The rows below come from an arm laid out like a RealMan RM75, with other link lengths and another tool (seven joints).
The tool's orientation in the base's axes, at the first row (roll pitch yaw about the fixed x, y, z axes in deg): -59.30 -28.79 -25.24
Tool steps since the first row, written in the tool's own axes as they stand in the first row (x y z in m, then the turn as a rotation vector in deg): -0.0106 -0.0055 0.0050 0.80 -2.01 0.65; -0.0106 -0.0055 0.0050 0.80 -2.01 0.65; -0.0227 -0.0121 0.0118 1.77 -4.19 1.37; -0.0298 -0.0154 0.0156 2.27 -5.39 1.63; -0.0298 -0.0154 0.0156 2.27 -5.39 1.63; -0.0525 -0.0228 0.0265 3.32 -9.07 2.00; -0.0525 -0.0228 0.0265 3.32 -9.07 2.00; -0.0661 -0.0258 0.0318 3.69 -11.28 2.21; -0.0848 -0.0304 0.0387 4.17 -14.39 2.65; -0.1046 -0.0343 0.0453 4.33 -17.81 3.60; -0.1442 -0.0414 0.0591 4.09 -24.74 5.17; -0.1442 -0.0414 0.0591 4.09 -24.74 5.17; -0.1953 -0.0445 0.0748 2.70 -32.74 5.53
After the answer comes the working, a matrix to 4 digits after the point.
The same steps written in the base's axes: -0.0109 0.0068 0.0013 -0.46 -0.30 2.19; -0.0109 0.0068 0.0013 -0.46 -0.30 2.19; -0.0235 0.0154 0.0035 -0.88 -0.65 4.62; -0.0305 0.0205 0.0042 -1.16 -0.95 5.88; -0.0305 0.0205 0.0042 -1.16 -0.95 5.88; -0.0513 0.0365 0.0038 -2.45 -2.06 9.33; -0.0513 0.0365 0.0038 -2.45 -2.06 9.33; -0.0631 0.0454 0.0018 -3.44 -2.65 11.27; -0.0796 0.0572 -0.0006 -4.83 -3.32 14.04; -0.0967 0.0693 -0.0043 -6.60 -3.52 17.12; -0.1303 0.0942 -0.0118 -10.66 -4.02 22.93; -0.1303 0.0942 -0.0118 -10.66 -4.02 22.93; -0.1704 0.1263 -0.0271 -16.45 -5.47 28.45
The tool's axes in the first row as the columns of a matrix, in the base's axes (rounded; the answer above uses it unrounded):
0.7927 0.5923 0.1442
-0.3737 0.2852 0.8826
0.4816 -0.7536 0.4474

